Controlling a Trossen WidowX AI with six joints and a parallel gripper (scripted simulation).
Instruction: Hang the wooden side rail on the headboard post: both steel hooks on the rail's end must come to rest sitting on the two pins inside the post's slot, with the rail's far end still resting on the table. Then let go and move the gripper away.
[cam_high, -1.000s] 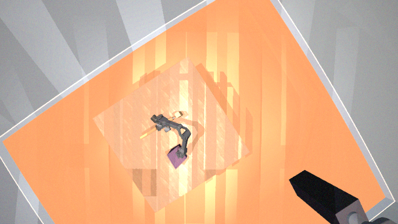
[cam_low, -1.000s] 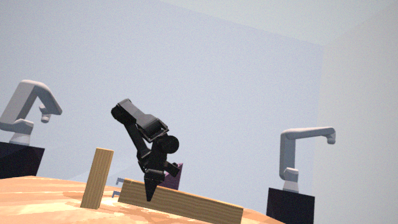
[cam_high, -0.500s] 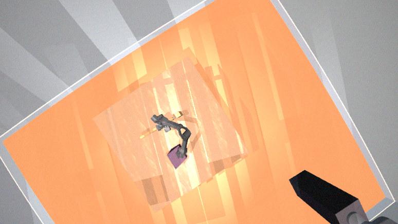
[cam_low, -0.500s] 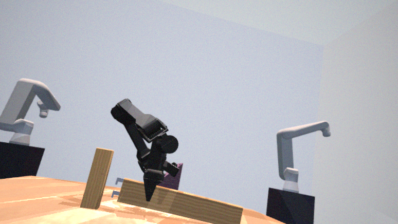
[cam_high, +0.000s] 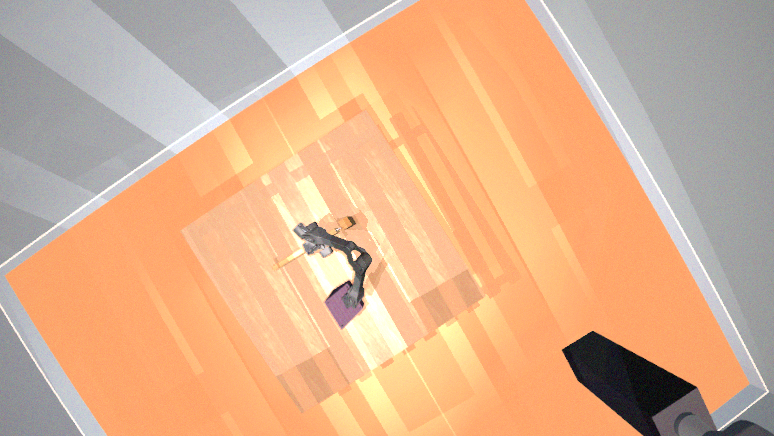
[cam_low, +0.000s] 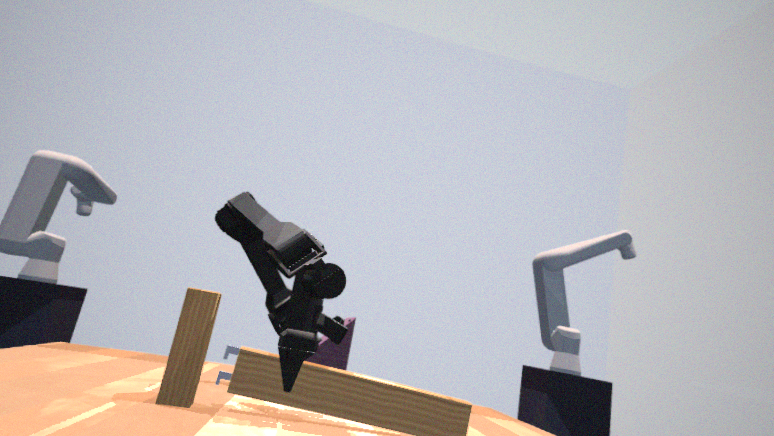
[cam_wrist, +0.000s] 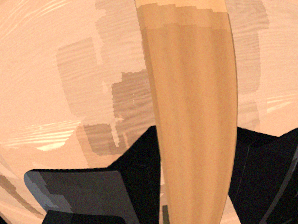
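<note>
Now: gripper tip 10 mm short of the headboard post, 170 mm to the left of it and 40 mm below it.
</note>
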